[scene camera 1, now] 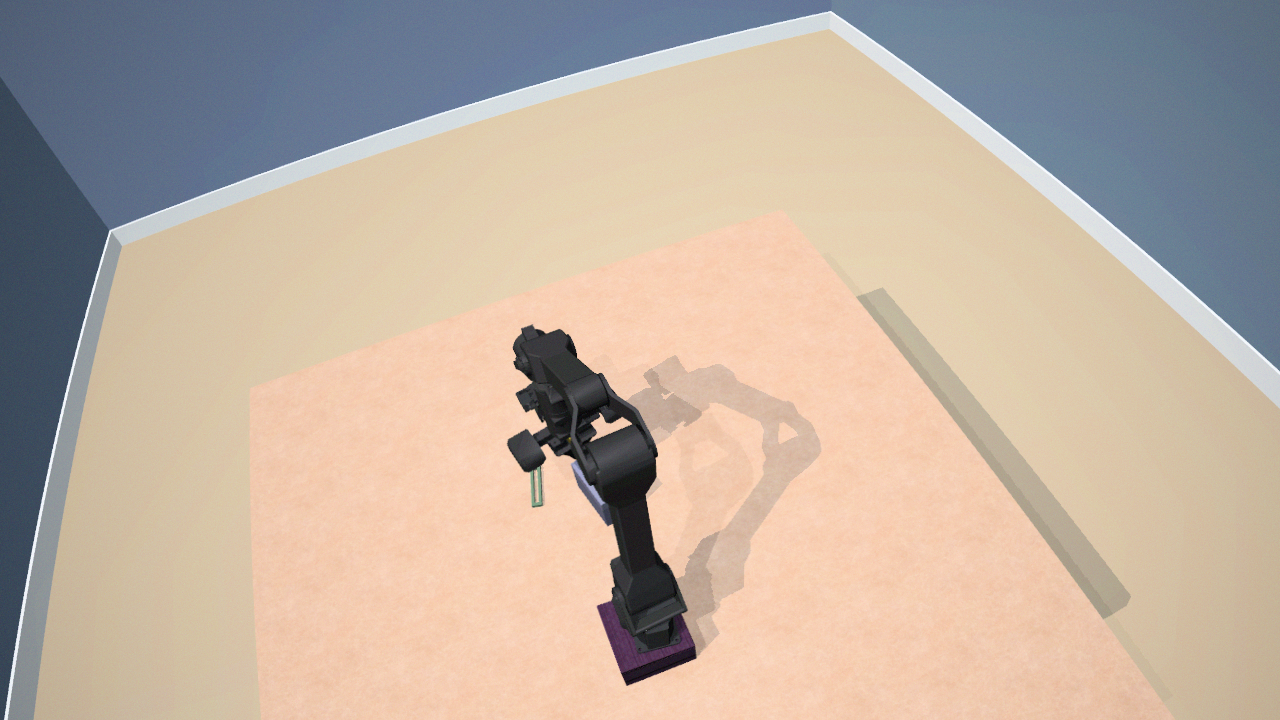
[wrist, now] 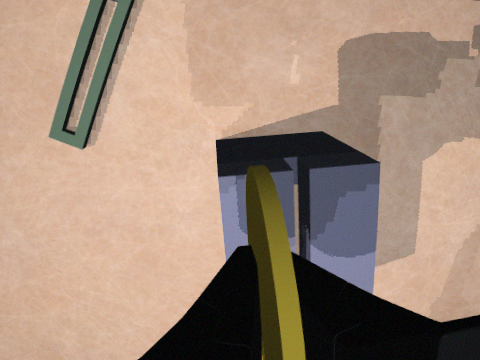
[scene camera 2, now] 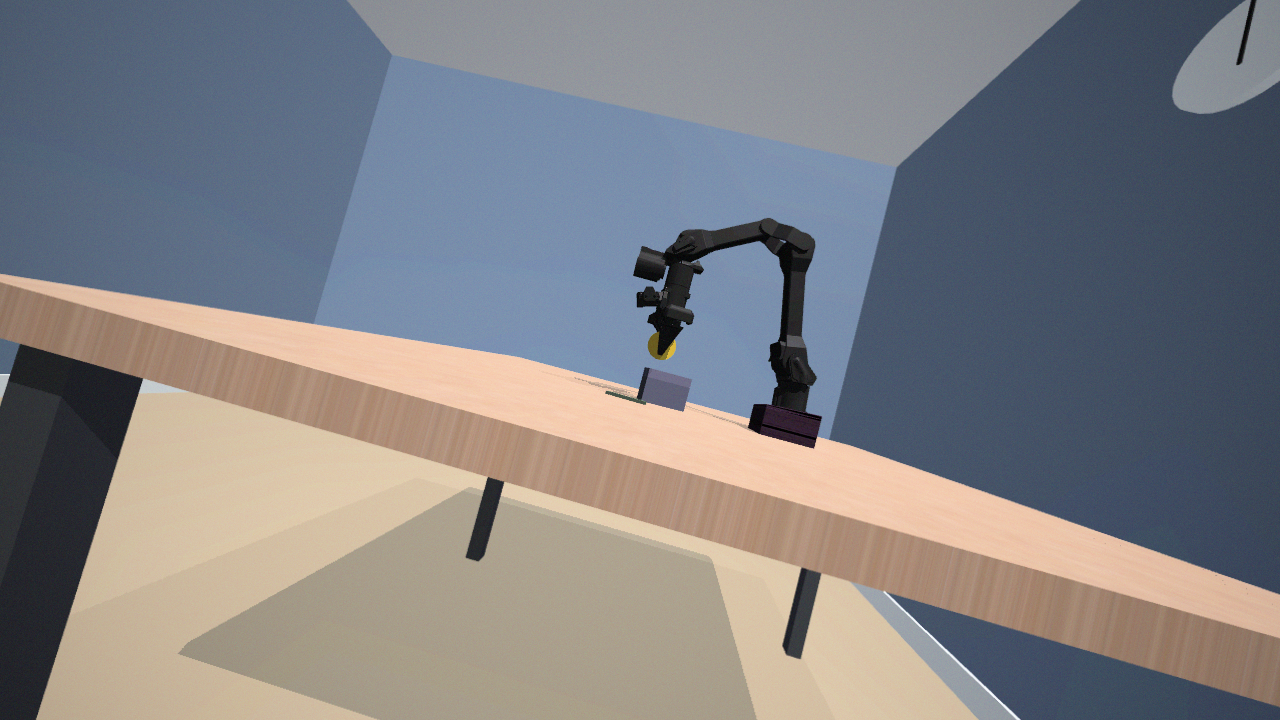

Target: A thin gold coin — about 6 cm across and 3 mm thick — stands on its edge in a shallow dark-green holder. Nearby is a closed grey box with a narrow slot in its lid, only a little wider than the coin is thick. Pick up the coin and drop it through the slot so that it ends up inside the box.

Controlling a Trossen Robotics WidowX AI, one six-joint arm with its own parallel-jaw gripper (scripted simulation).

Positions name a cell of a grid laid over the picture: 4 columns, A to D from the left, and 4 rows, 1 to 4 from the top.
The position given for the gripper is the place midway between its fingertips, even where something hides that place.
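The gripper appears in the wrist view (C3), while scene camera 1 (B3) and scene camera 2 (C2) show the gripper too.
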